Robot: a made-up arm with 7 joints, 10 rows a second.
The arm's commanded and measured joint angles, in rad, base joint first. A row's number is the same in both.
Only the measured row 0 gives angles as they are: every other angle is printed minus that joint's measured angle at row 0.
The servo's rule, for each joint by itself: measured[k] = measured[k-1] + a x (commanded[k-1-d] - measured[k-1]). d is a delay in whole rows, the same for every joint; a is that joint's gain. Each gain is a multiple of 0.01, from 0.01 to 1. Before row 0 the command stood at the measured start. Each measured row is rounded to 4 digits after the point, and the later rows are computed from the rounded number. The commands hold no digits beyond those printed.
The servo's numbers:
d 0
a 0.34 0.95 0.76 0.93 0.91 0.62 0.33
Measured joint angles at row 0:
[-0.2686 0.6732 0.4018 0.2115 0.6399 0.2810 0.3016]
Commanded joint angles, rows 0 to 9:
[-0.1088 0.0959 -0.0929 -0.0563 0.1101 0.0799 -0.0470]
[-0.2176 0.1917 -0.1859 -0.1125 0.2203 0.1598 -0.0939]
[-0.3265 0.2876 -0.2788 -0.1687 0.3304 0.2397 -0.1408]
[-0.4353 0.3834 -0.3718 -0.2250 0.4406 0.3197 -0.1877]
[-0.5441 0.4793 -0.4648 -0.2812 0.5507 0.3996 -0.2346]
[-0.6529 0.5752 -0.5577 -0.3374 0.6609 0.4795 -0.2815]
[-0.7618 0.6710 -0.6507 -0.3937 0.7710 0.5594 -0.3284]
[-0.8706 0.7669 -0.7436 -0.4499 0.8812 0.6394 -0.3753]
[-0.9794 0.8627 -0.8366 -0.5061 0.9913 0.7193 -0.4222]
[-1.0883 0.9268 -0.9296 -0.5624 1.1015 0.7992 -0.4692]
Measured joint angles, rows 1 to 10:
[-0.0370 0.0911 -0.0706 -0.0524 0.1002 0.0495 -0.0155]
[-0.0984 0.1867 -0.1582 -0.1083 0.2095 0.1179 -0.0414]
[-0.1760 0.2826 -0.2499 -0.1645 0.3195 0.1934 -0.0742]
[-0.2642 0.3784 -0.3425 -0.2208 0.4297 0.2717 -0.1117]
[-0.3594 0.4743 -0.4354 -0.2770 0.5398 0.3510 -0.1523]
[-0.4592 0.5702 -0.5283 -0.3332 0.6500 0.4307 -0.1949]
[-0.5621 0.6660 -0.6213 -0.3895 0.7601 0.5105 -0.2390]
[-0.6670 0.7619 -0.7142 -0.4457 0.8703 0.5904 -0.2840]
[-0.7732 0.8577 -0.8072 -0.5019 0.9804 0.6703 -0.3296]
[-0.8803 0.9233 -0.9002 -0.5582 1.0906 0.7502 -0.3757]

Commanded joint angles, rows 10 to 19:
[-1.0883 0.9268 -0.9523 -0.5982 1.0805 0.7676 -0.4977]
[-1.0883 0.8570 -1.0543 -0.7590 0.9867 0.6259 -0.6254]
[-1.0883 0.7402 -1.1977 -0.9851 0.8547 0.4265 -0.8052]
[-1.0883 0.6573 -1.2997 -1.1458 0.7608 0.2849 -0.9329]
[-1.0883 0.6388 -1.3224 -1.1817 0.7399 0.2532 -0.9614]
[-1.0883 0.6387 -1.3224 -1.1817 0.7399 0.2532 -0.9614]
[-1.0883 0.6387 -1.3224 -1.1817 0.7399 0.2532 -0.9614]
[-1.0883 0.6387 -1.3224 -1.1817 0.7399 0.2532 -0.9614]
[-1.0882 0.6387 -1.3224 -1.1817 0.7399 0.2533 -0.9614]
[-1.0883 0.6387 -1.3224 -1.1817 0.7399 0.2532 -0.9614]
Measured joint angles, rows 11 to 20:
[-0.9510 0.9266 -0.9398 -0.5954 1.0814 0.7610 -0.4160]
[-0.9977 0.8605 -1.0268 -0.7475 0.9952 0.6772 -0.4851]
[-1.0285 0.7462 -1.1567 -0.9685 0.8673 0.5218 -0.5907]
[-1.0488 0.6617 -1.2654 -1.1334 0.7704 0.3749 -0.7036]
[-1.0622 0.6399 -1.3087 -1.1783 0.7426 0.2994 -0.7887]
[-1.0711 0.6388 -1.3191 -1.1815 0.7401 0.2708 -0.8457]
[-1.0769 0.6387 -1.3216 -1.1817 0.7399 0.2599 -0.8839]
[-1.0808 0.6387 -1.3222 -1.1817 0.7399 0.2557 -0.9095]
[-1.0833 0.6387 -1.3224 -1.1817 0.7399 0.2542 -0.9266]
[-1.0850 0.6387 -1.3224 -1.1817 0.7399 0.2536 -0.9381]

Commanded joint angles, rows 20 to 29:
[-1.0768 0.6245 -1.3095 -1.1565 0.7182 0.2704 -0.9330]
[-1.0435 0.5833 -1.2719 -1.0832 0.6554 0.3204 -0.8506]
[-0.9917 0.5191 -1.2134 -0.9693 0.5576 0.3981 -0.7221]
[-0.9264 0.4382 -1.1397 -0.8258 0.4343 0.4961 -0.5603]
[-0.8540 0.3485 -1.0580 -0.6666 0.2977 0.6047 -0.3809]
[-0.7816 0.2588 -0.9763 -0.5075 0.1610 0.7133 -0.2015]
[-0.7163 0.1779 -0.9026 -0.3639 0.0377 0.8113 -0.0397]
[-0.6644 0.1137 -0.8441 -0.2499 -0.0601 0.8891 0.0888]
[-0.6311 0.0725 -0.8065 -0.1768 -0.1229 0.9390 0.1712]
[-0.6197 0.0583 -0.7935 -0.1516 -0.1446 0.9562 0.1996]
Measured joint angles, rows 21 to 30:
[-1.0822 0.6252 -1.3126 -1.1583 0.7202 0.2640 -0.9364]
[-1.0690 0.5854 -1.2817 -1.0885 0.6612 0.2990 -0.9081]
[-1.0427 0.5224 -1.2298 -0.9776 0.5669 0.3604 -0.8467]
[-1.0032 0.4424 -1.1613 -0.8364 0.4462 0.4445 -0.7522]
[-0.9525 0.3532 -1.0828 -0.6785 0.3111 0.5438 -0.6297]
[-0.8944 0.2635 -1.0019 -0.5195 0.1745 0.6489 -0.4884]
[-0.8338 0.1822 -0.9264 -0.3748 0.0500 0.7496 -0.3403]
[-0.7762 0.1171 -0.8639 -0.2586 -0.0502 0.8361 -0.1987]
[-0.7269 0.0747 -0.8203 -0.1825 -0.1164 0.8999 -0.0766]
[-0.6905 0.0591 -0.7999 -0.1538 -0.1421 0.9348 0.0145]

